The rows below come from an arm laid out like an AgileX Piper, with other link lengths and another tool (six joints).
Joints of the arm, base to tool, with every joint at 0 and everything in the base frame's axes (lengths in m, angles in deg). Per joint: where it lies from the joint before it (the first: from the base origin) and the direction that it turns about. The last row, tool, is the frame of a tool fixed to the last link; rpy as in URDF.
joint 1: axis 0 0 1 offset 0 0 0.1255
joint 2: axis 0 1 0 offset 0 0 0
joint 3: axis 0 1 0 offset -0.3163 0 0.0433
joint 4: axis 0.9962 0 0.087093 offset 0.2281 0 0.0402
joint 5: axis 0 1 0 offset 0 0 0
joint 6: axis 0.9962 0 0.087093 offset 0.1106 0 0.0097
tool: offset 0.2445 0.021 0.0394 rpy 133.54 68.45 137
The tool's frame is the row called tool.
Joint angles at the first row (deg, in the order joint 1, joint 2, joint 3, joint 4, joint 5, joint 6):
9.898 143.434 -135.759 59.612 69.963 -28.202
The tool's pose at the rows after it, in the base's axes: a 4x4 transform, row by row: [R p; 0 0 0 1], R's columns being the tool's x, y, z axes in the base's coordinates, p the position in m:
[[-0.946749 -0.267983 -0.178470 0.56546], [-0.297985 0.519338 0.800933 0.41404], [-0.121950 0.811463 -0.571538 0.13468], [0 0 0 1]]
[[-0.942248 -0.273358 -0.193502 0.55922], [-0.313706 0.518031 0.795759 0.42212], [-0.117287 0.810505 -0.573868 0.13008], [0 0 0 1]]
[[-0.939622 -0.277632 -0.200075 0.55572], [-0.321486 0.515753 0.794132 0.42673], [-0.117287 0.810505 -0.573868 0.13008], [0 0 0 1]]
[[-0.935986 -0.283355 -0.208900 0.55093], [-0.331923 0.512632 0.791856 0.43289], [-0.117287 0.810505 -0.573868 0.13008], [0 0 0 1]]
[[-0.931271 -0.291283 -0.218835 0.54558], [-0.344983 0.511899 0.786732 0.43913], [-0.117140 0.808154 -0.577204 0.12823], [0 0 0 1]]
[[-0.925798 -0.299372 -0.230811 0.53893], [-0.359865 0.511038 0.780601 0.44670], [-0.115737 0.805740 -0.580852 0.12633], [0 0 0 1]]
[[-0.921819 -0.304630 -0.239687 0.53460], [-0.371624 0.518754 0.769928 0.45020], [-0.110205 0.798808 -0.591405 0.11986], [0 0 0 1]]
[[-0.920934 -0.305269 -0.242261 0.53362], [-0.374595 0.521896 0.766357 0.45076], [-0.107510 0.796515 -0.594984 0.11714], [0 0 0 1]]
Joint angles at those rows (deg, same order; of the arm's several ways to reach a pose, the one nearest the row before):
10.710 143.577 -135.761 59.494 69.963 -28.201
11.565 143.929 -135.755 59.364 69.961 -28.333
12.039 143.932 -135.763 59.363 69.964 -28.329
12.677 143.930 -135.757 59.364 69.962 -28.331
13.381 144.005 -135.759 59.167 69.963 -28.447
14.252 144.053 -135.756 58.908 69.962 -28.448
14.839 144.281 -135.757 58.151 69.962 -28.448
14.974 144.405 -135.756 57.890 69.962 -28.448

